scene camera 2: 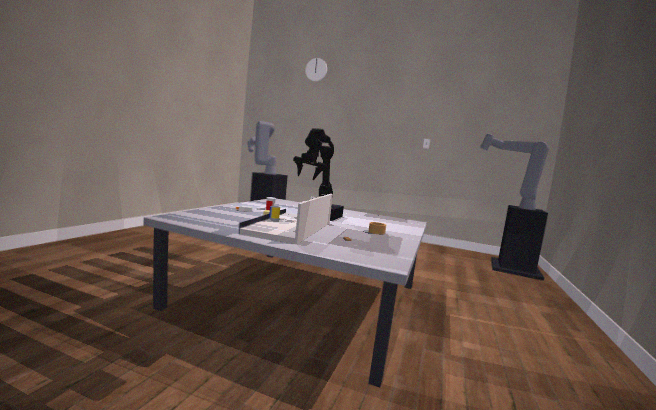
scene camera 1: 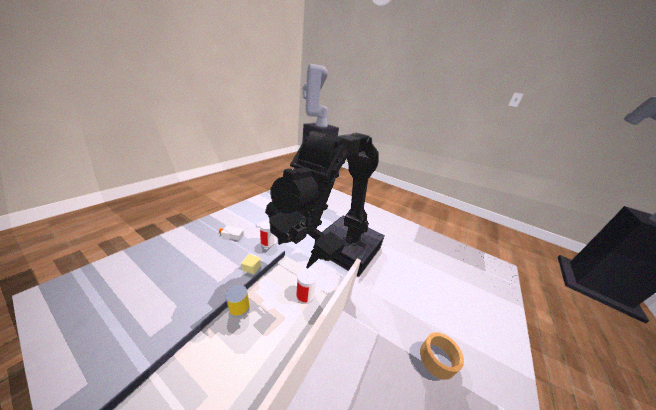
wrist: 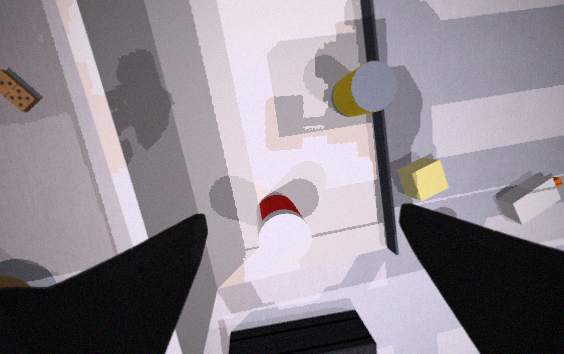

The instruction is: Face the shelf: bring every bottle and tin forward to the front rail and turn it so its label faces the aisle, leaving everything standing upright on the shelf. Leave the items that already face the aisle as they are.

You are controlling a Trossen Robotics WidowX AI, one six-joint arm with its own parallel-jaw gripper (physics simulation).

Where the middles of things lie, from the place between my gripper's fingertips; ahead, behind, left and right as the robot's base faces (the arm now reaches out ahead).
Labels:
Right now my hand is 18 cm above the shelf (scene camera 1: pixel 268 351) and 11 cm short of it. The rest, counted from my hand: white back panel (scene camera 1: pixel 288 383) 18 cm below, 13 cm to the left, 8 cm ahead; then dark front rail (wrist: pixel 379 123) 24 cm below, 14 cm to the right, 14 cm ahead; then white shelf tray (scene camera 1: pixel 246 355) 26 cm below, 11 cm ahead, 1 cm to the right.

